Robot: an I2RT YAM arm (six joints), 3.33 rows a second.
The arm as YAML. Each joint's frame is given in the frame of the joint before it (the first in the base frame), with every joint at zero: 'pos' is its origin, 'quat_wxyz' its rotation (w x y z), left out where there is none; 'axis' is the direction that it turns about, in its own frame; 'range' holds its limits. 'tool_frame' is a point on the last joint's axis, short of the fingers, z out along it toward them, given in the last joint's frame.
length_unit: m
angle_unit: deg
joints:
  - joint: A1
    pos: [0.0, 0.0, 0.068]
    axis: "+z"
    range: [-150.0, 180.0]
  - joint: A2
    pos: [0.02, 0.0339, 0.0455]
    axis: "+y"
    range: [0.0, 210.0]
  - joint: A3
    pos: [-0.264, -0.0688, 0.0]
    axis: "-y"
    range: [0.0, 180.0]
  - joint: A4
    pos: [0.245, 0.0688, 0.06]
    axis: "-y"
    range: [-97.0, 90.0]
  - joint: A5
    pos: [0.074, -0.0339, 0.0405]
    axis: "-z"
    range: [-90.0, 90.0]
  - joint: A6
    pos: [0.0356, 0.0, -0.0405]
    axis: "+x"
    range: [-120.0, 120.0]
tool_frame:
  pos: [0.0, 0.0, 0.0]
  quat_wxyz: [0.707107, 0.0, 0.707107, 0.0]
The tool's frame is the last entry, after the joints.
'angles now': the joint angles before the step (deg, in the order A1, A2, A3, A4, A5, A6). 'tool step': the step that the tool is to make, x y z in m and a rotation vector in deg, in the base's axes. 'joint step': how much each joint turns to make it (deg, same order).
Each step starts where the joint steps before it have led.
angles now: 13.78 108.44 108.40 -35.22 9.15 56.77
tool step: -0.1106 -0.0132 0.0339 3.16 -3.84 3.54
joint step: 2.12 -24.44 -20.93 0.88 -2.32 0.97
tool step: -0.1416 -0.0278 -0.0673 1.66 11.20 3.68
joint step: 3.11 -31.10 -30.86 -10.76 -3.38 3.66
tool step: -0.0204 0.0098 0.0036 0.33 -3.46 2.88
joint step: 6.09 -4.34 -1.60 0.48 3.10 1.29
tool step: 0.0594 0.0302 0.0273 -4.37 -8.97 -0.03
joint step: 1.36 13.92 9.05 11.98 5.60 -5.73
